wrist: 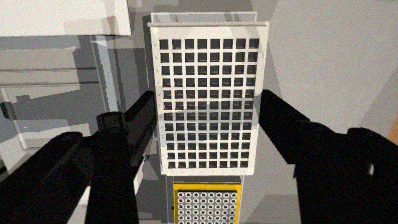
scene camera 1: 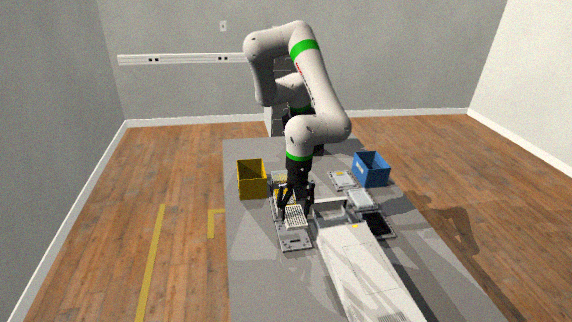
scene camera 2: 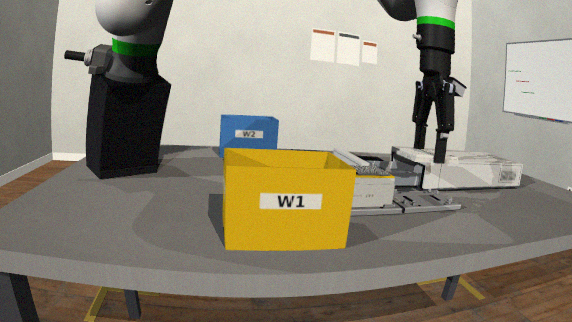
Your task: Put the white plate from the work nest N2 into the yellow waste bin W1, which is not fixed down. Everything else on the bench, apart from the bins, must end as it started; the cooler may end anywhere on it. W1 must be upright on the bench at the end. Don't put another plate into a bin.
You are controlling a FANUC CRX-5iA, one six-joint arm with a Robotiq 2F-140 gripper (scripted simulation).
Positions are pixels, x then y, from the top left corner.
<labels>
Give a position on a white plate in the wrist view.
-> At 207,116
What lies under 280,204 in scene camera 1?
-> My gripper.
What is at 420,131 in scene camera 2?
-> My gripper.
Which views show the yellow bin W1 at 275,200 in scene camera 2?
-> Scene camera 1 and scene camera 2 only.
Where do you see a yellow bin W1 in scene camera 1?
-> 252,177
</labels>
